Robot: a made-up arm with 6 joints. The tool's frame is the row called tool.
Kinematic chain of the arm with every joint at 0, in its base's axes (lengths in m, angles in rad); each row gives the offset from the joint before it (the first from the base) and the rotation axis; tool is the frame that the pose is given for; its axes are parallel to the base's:
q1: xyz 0 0 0.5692 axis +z
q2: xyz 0 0 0 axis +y
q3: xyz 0 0 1.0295 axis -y
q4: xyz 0 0 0 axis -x
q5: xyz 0.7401 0 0 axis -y
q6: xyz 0 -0.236 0 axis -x
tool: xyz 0 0 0
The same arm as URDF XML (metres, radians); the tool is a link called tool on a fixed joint. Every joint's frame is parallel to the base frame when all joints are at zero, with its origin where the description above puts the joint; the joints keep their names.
<robot name="arm">
  <link name="base"/>
  <link name="link1"/>
  <link name="link2"/>
  <link name="link3"/>
  <link name="link4"/>
  <link name="link5"/>
  <link name="link6"/>
  <link name="tool"/>
  <joint name="q1" type="continuous">
    <parent link="base"/>
    <child link="link1"/>
    <origin xyz="0.0000 0.0000 0.5692" rpy="0.0000 0.0000 0.0000"/>
    <axis xyz="0 0 1"/>
  </joint>
  <joint name="q2" type="continuous">
    <parent link="link1"/>
    <child link="link2"/>
    <origin xyz="0.0000 0.0000 0.0000" rpy="0.0000 0.0000 0.0000"/>
    <axis xyz="0 1 0"/>
  </joint>
  <joint name="q3" type="continuous">
    <parent link="link2"/>
    <child link="link3"/>
    <origin xyz="0.0000 0.0000 1.0295" rpy="0.0000 0.0000 0.0000"/>
    <axis xyz="0 -1 0"/>
  </joint>
  <joint name="q4" type="continuous">
    <parent link="link3"/>
    <child link="link4"/>
    <origin xyz="0.0000 0.0000 0.0000" rpy="0.0000 0.0000 0.0000"/>
    <axis xyz="-1 0 0"/>
  </joint>
  <joint name="q5" type="continuous">
    <parent link="link4"/>
    <child link="link5"/>
    <origin xyz="0.7401 0.0000 0.0000" rpy="0.0000 0.0000 0.0000"/>
    <axis xyz="0 -1 0"/>
  </joint>
  <joint name="q6" type="continuous">
    <parent link="link5"/>
    <child link="link6"/>
    <origin xyz="0.0000 -0.2360 0.0000" rpy="0.0000 0.0000 0.0000"/>
    <axis xyz="-1 0 0"/>
  </joint>
  <joint name="tool_joint" type="fixed">
    <parent link="link6"/>
    <child link="tool"/>
    <origin xyz="0.0000 0.0000 0.0000" rpy="0.0000 0.0000 0.0000"/>
  </joint>
</robot>

